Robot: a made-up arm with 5 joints.
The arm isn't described. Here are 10 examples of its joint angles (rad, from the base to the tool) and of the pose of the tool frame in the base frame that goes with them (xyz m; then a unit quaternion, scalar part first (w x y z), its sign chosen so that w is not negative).
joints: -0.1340 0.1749 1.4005 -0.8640 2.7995
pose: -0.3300 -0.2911 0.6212 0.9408 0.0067 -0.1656 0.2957
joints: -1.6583 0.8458 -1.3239 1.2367 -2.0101
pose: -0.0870 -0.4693 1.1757 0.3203 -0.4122 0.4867 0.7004
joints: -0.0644 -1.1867 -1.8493 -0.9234 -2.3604
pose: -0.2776 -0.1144 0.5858 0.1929 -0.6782 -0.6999 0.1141
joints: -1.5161 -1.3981 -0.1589 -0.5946 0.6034
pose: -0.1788 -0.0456 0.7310 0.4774 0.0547 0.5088 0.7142
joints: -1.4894 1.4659 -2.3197 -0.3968 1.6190
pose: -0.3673 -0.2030 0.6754 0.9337 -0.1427 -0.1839 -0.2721
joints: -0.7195 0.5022 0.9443 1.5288 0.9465
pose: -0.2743 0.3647 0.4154 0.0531 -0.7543 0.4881 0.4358
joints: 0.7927 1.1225 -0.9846 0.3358 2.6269
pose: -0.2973 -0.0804 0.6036 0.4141 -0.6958 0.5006 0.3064
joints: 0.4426 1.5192 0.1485 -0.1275 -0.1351
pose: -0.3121 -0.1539 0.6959 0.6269 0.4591 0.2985 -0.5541
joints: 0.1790 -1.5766 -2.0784 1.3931 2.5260
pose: 0.1536 0.2982 1.0159 0.5522 -0.0083 0.6628 0.5057
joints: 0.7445 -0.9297 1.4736 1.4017 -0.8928
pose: 0.2514 -0.4443 0.9406 0.5197 -0.1614 0.7115 0.4445
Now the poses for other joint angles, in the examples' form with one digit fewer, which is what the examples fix.
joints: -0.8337 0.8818 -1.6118 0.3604 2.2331
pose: -0.325 -0.091 0.869 0.446 0.177 -0.398 -0.782
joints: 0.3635 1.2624 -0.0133 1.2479 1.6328
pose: -0.377 -0.016 0.274 0.082 -0.956 0.149 0.240
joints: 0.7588 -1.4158 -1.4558 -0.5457 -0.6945
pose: -0.031 -0.138 0.768 0.383 -0.555 -0.642 0.365
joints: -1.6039 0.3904 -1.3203 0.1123 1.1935
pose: -0.292 0.014 0.898 0.487 -0.526 -0.102 -0.690
